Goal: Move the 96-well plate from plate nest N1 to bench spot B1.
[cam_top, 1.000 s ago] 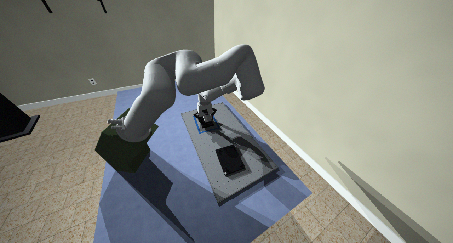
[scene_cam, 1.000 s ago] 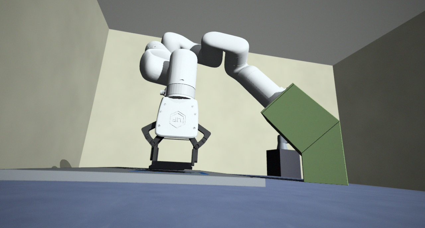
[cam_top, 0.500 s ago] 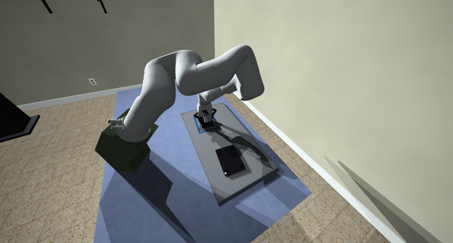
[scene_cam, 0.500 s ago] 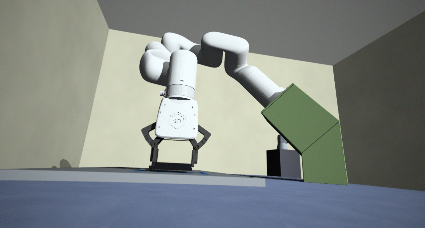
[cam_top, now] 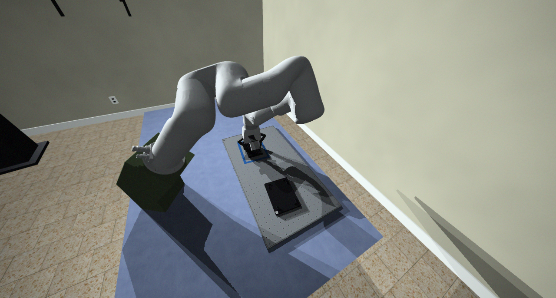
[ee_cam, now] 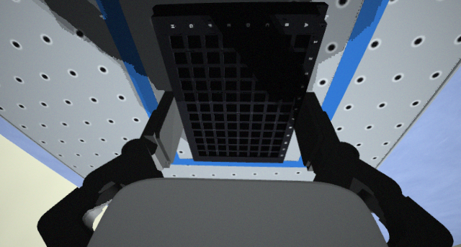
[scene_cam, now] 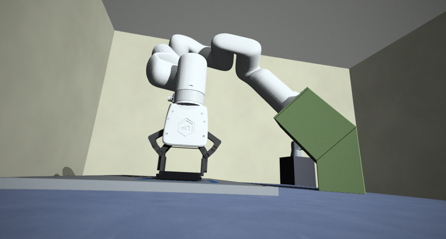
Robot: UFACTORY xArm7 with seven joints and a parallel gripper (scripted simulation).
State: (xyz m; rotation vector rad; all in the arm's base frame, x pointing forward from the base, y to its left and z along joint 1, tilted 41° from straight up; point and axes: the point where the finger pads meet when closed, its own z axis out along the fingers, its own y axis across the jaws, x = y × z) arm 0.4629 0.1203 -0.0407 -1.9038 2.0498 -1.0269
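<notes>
The black 96-well plate lies 1 cm below my hand. Round my hand: black plate nest N1: 3 cm behind, 35 cm to the right, 2 cm below.
</notes>
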